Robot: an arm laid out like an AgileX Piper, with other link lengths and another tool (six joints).
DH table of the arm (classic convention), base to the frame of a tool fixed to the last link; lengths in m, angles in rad. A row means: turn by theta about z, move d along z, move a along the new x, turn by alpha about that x. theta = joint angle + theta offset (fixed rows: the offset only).
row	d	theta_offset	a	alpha
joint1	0.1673	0	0	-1.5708
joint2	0	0.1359	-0.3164	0
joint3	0	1.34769	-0.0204	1.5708
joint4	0.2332	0	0	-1.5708
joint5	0	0	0	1.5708
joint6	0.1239	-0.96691	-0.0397	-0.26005
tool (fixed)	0.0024	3.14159	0	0
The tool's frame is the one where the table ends.
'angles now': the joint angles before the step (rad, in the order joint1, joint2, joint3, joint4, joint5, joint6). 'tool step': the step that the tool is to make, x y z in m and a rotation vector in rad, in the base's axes. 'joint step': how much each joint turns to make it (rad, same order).
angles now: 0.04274 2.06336 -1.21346 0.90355 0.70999 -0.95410
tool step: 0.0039 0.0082 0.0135 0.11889 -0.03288 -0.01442
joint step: 0.00008 -0.00005 -0.00009 0.17367 0.03835 -0.10553
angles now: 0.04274 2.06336 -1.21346 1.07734 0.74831 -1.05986
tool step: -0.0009 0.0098 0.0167 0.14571 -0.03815 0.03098
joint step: 0.00006 0.00296 -0.00003 0.17272 0.09338 -0.12839
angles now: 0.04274 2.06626 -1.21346 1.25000 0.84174 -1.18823
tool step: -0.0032 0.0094 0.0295 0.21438 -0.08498 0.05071
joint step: -0.00009 -0.00033 -0.00023 0.21607 0.15897 -0.16294
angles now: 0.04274 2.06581 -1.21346 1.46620 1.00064 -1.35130
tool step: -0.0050 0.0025 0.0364 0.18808 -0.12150 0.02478
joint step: 0.00174 -0.02204 0.00020 0.17783 0.14021 -0.12521
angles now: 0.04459 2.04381 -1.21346 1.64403 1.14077 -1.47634
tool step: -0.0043 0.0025 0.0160 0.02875 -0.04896 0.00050
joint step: 0.00818 -0.02907 -0.00005 0.03378 0.01366 -0.02196
